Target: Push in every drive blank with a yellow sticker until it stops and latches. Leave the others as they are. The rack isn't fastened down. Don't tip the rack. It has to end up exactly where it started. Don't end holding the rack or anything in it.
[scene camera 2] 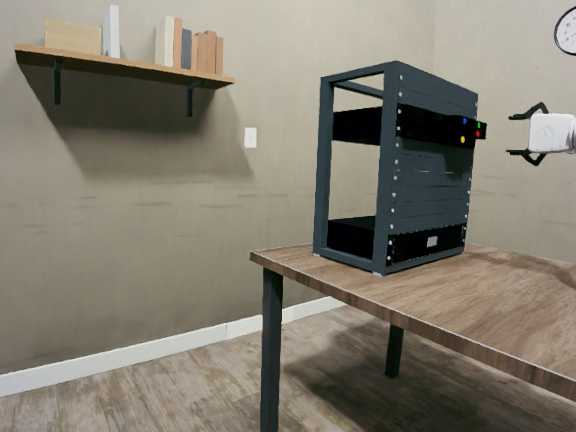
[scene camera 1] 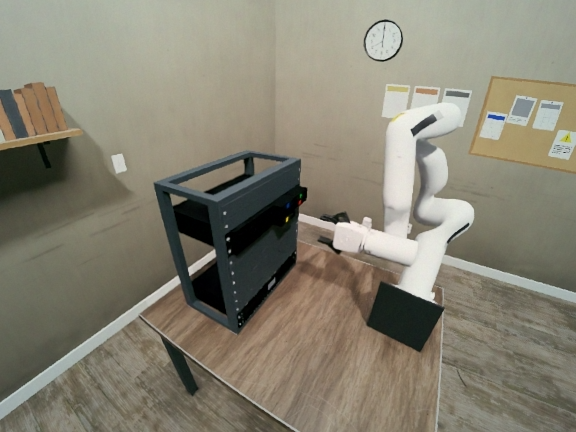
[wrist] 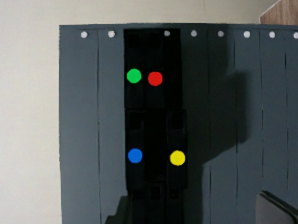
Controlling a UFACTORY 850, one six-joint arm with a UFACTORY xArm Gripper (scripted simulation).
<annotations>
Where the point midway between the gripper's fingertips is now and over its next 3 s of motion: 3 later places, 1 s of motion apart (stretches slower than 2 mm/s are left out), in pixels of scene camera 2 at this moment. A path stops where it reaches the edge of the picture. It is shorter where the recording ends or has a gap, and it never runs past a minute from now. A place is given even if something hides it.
My gripper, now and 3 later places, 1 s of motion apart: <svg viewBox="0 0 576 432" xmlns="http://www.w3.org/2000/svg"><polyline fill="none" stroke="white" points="508,134 496,136 470,139 463,139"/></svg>
</annotations>
